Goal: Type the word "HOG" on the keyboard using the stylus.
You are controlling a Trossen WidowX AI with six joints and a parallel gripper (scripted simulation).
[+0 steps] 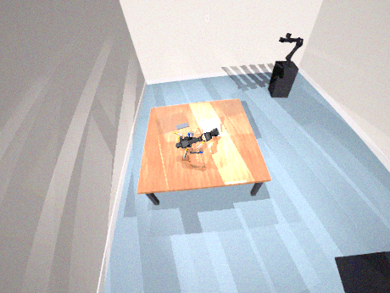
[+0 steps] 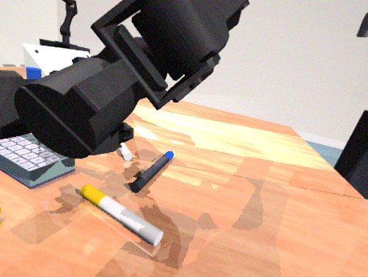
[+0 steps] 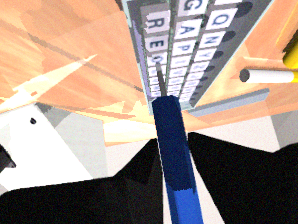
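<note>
My gripper tip is now 120 mm short of the yellow marker, 60 mm above it and 10 mm to the right of it. Round my gripper tip: blue stylus 10 mm below.
</note>
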